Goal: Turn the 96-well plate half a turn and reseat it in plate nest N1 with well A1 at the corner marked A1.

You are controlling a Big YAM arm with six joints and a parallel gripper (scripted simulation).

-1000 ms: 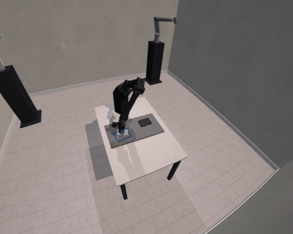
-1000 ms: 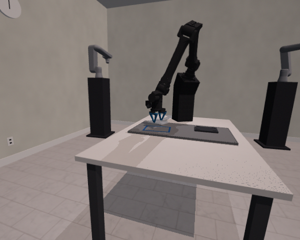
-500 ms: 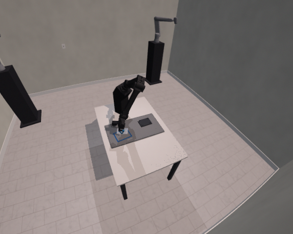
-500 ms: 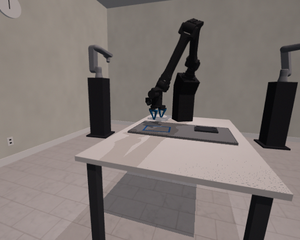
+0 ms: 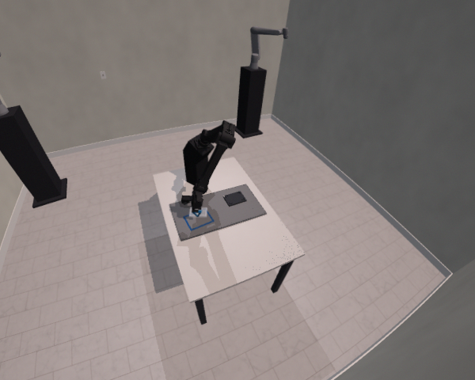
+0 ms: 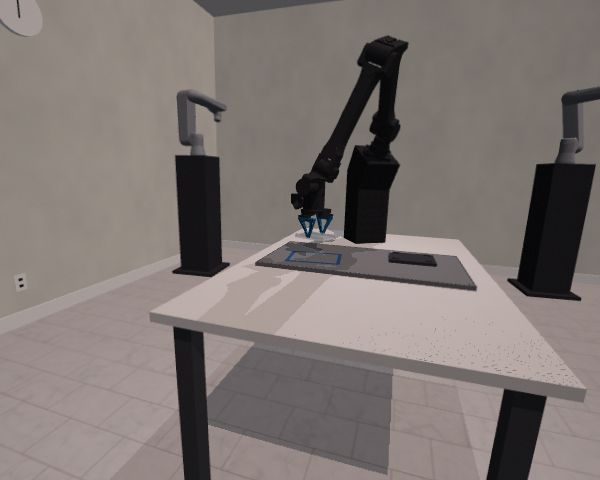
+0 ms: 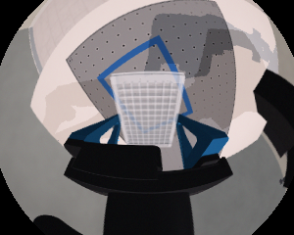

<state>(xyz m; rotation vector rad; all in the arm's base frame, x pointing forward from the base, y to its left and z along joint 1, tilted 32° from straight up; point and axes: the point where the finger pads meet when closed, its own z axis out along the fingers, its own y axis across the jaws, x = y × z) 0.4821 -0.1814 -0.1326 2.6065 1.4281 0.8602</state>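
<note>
Now: the dark plate nest N1 70 mm behind my hand, 350 mm to the left of it and 80 mm below it. Also, from my hand: 96-well plate: 10 mm below.
</note>
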